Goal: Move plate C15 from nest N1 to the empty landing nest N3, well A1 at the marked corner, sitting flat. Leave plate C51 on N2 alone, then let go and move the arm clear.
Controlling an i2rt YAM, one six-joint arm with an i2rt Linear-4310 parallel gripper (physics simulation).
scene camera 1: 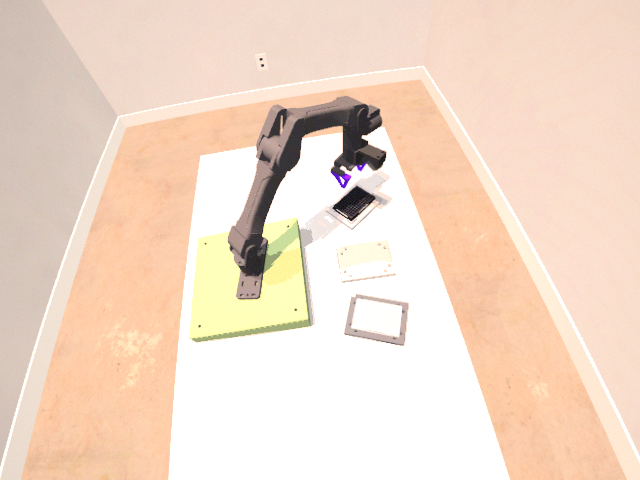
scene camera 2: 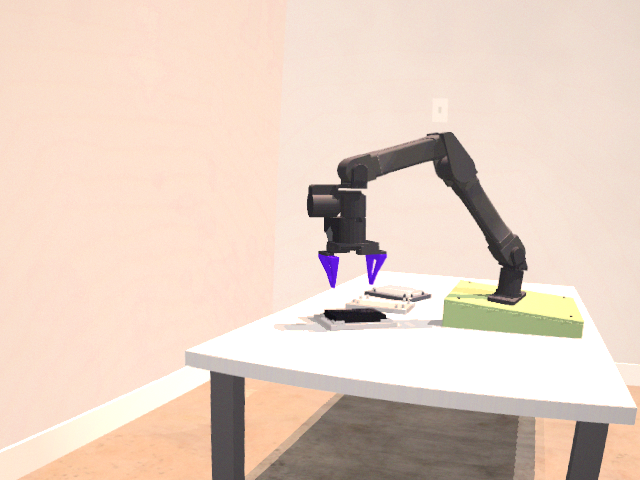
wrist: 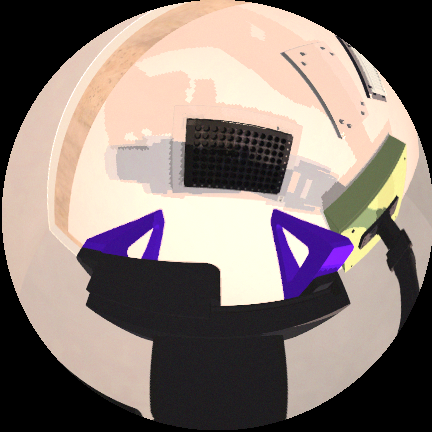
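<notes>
A black well plate (scene camera 1: pixel 354 203) (scene camera 2: pixel 355 315) (wrist: pixel 235 157) sits in a pale nest (scene camera 1: pixel 352 224) (scene camera 2: pixel 336 326) at the table's far end in scene camera 1. A cream nest (scene camera 1: pixel 365 260) (scene camera 2: pixel 381 305) (wrist: pixel 320 82) with small corner posts stands empty in the middle of the row. A white plate (scene camera 1: pixel 377 317) (scene camera 2: pixel 398 290) (wrist: pixel 371 70) sits in a dark grey nest (scene camera 1: pixel 350 317) (scene camera 2: pixel 419 297). No plate or nest labels are readable, nor is the marked corner. My gripper (scene camera 1: pixel 352 177) (scene camera 2: pixel 352 285) (wrist: pixel 217 214) is open and empty, above the table near the black plate and apart from it.
The arm's base stands on a yellow-green block (scene camera 1: pixel 217 289) (scene camera 2: pixel 516 320) (wrist: pixel 400 175) beside the row of nests. The white table (scene camera 1: pixel 320 413) (scene camera 2: pixel 413 361) has its edge beyond the black plate. The arm's shadow falls around the black plate.
</notes>
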